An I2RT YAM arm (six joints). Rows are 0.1 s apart.
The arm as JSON. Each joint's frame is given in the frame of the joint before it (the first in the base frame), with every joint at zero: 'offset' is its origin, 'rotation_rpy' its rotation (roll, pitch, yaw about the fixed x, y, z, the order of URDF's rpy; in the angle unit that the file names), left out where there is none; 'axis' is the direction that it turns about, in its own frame. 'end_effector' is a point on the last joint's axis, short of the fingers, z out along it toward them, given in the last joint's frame.
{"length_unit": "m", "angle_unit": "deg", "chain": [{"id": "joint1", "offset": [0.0, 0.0, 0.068], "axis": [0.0, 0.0, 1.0]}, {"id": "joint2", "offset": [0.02, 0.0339, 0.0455], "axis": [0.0, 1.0, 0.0]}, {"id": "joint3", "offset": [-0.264, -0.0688, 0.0], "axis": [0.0, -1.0, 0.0]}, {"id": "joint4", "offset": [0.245, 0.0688, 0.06], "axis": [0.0, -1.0, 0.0]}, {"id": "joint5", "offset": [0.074, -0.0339, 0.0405], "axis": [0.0, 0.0, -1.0]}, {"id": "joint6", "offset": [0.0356, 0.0, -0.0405], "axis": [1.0, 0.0, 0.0]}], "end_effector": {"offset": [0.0, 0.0, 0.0], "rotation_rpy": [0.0, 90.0, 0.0]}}
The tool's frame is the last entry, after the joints.
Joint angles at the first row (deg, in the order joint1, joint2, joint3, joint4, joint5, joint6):
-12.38 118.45 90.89 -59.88 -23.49 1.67
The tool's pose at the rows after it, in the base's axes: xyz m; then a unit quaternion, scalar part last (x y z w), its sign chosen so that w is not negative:
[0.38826 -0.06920 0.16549 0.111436 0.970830 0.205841 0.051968]
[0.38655 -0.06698 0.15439 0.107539 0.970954 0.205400 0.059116]
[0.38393 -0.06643 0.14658 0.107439 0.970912 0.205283 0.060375]
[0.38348 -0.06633 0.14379 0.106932 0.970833 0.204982 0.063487]
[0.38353 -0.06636 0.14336 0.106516 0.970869 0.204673 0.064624]
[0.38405 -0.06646 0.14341 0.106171 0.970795 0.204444 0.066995]
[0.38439 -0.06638 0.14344 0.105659 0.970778 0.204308 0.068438]
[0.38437 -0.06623 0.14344 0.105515 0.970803 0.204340 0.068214]
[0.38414 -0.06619 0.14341 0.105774 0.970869 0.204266 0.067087]
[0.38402 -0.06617 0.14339 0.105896 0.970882 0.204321 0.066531]
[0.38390 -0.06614 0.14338 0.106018 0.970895 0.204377 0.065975]
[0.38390 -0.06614 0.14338 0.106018 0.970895 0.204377 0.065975]
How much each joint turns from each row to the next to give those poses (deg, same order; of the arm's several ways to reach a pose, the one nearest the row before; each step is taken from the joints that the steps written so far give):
0.15 0.00 -3.23 4.53 -0.74 0.02
0.26 0.00 -2.69 3.58 -0.02 0.00
0.00 0.00 -1.90 2.06 0.00 0.03
0.00 0.00 -0.70 1.07 0.00 0.02
0.00 0.00 -0.11 0.24 0.02 -0.03
0.00 0.00 0.00 0.28 0.00 0.03
0.03 0.00 0.00 0.18 0.00 0.00
0.02 0.00 0.00 -0.03 0.00 0.00
0.00 0.00 0.00 -0.13 0.02 0.00
0.00 0.00 0.00 -0.06 0.00 0.00
0.00 0.00 0.00 -0.07 0.00 0.00
0.00 0.00 0.00 0.00 0.00 0.00

